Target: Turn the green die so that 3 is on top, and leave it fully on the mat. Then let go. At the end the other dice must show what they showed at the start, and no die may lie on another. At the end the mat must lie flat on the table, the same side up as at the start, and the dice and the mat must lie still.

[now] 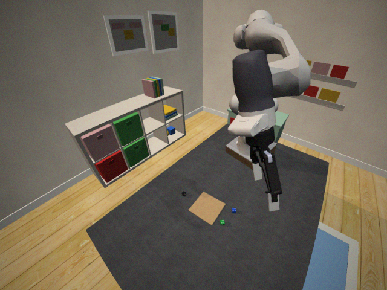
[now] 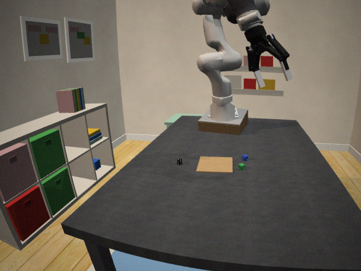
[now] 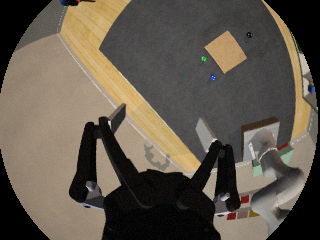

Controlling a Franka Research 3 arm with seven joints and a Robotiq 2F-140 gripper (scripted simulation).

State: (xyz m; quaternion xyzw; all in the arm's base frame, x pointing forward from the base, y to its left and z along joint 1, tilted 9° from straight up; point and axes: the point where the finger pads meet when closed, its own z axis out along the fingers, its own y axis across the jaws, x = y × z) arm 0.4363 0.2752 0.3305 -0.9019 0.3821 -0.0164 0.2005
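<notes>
Right now my hand is 30 mm short of the black die, 360 mm to the left of it and 330 mm above it. From my hand the other things lie so: blue die (70 mm behind, 100 mm to the right, 330 mm below); tan mat (220 mm to the right, 340 mm below); green die (20 mm ahead, 110 mm to the right, 330 mm below).
</notes>
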